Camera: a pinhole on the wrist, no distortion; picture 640 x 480 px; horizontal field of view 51.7 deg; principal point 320.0 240.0 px. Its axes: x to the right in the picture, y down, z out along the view. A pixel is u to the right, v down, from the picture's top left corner.
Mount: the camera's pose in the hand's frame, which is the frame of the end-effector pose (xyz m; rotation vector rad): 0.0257 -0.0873 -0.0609 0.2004 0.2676 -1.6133
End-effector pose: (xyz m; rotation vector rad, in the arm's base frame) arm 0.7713 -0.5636 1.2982 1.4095 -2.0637 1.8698
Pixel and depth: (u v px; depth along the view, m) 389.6 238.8 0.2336
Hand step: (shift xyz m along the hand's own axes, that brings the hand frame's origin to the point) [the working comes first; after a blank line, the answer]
In the camera's frame: 0.0246 -0.0004 0.2336

0.0317 -0.1791 0.1552
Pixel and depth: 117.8 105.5 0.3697
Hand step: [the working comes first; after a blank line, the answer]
In the camera's frame: -0.1132 -0.0753 0.3697

-0.0301 -0.0837 0.3290
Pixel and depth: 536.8 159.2 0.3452
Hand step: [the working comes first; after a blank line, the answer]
In the camera's frame: 0.1133 -0.0422 0.3452

-0.0117 -0.2945 0.2382
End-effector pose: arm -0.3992 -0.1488 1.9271 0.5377 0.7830 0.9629
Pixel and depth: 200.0 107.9 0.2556
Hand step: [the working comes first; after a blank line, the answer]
In the camera's frame: -0.0464 -0.0511 0.2556

-0.0139 -0.1152 0.1994
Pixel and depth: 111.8 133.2 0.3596
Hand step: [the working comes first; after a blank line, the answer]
In the camera's frame: -0.1134 -0.0581 0.3596

-0.0133 -0.0814 0.3186
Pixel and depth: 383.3 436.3 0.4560
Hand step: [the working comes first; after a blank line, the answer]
In the camera's frame: 0.0437 0.1355 0.4560

0.1736 -0.2690 0.3554
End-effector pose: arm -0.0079 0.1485 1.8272 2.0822 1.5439 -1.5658
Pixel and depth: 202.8 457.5 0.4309
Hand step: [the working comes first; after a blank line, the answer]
In the camera's frame: -0.0765 0.1419 0.4309

0.1864 -0.1472 0.3660
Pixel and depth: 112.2 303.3 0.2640
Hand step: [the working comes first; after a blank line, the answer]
In the camera's frame: -0.0831 0.0253 0.2640

0.0649 -0.0864 0.2142
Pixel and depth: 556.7 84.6 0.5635
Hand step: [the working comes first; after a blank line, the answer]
In the camera's frame: 0.2019 -0.1326 0.5635

-0.0998 -0.4386 0.4256
